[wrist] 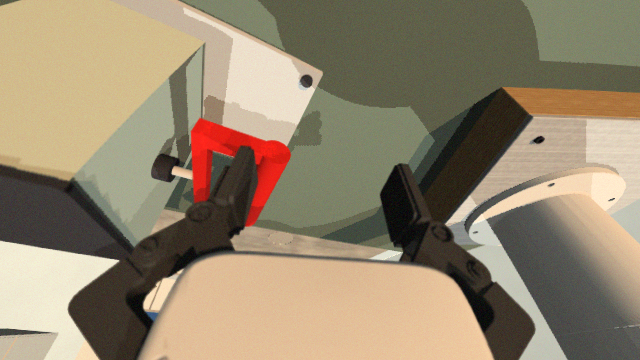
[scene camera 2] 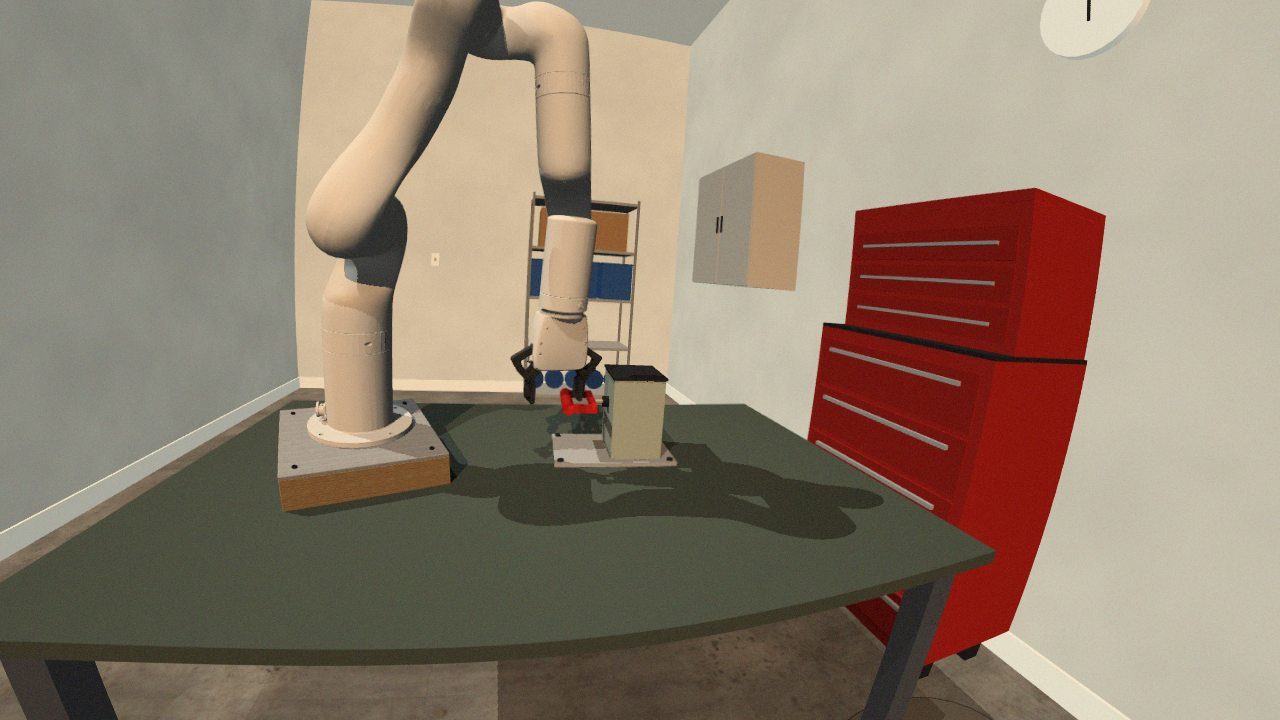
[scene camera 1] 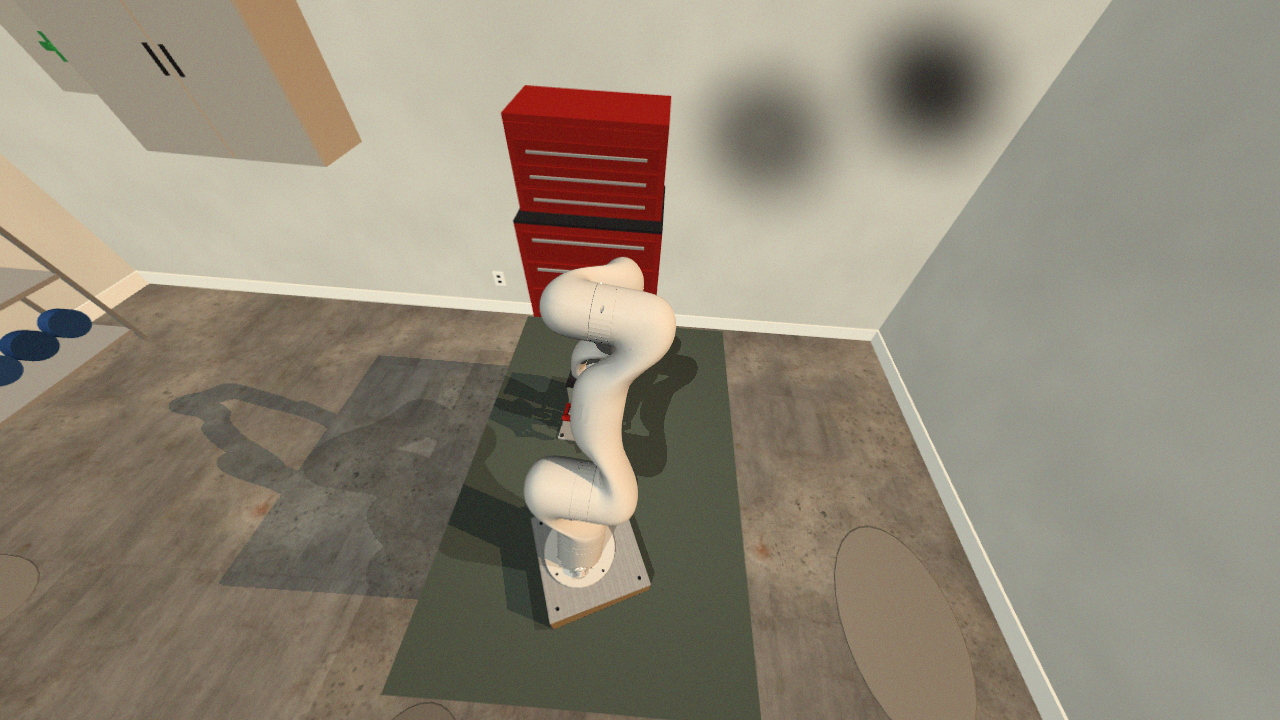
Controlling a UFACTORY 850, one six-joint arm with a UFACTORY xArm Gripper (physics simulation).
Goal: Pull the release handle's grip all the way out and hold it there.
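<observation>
The release handle, a red rectangular loop [scene camera 1: 565,412] [scene camera 2: 581,409] [wrist: 274,175], stands out on a pale rod [wrist: 182,172] from a black collar on the front of a beige box [scene camera 2: 637,416] [wrist: 100,90]. Its grip is the outer bar, facing the robot's base. The box stands on a pale plate [scene camera 2: 572,452] [wrist: 270,90]. My gripper [scene camera 2: 554,399] [wrist: 323,171] is open and points down. In the wrist view one finger overlaps the loop and the grip bar; the other is out on the robot's side. Whether that finger touches the handle I cannot tell. The arm hides the fingers in scene view 1.
The arm's square base block [scene camera 1: 617,583] [scene camera 2: 366,483] [wrist: 575,104] stands on the green table [scene camera 1: 680,644] [scene camera 2: 501,573], across from the handle. A red tool cabinet [scene camera 1: 586,109] [scene camera 2: 1042,429] stands beyond the table. A wall cupboard [scene camera 2: 774,223] and a shelf rack [scene camera 2: 635,232] are further off.
</observation>
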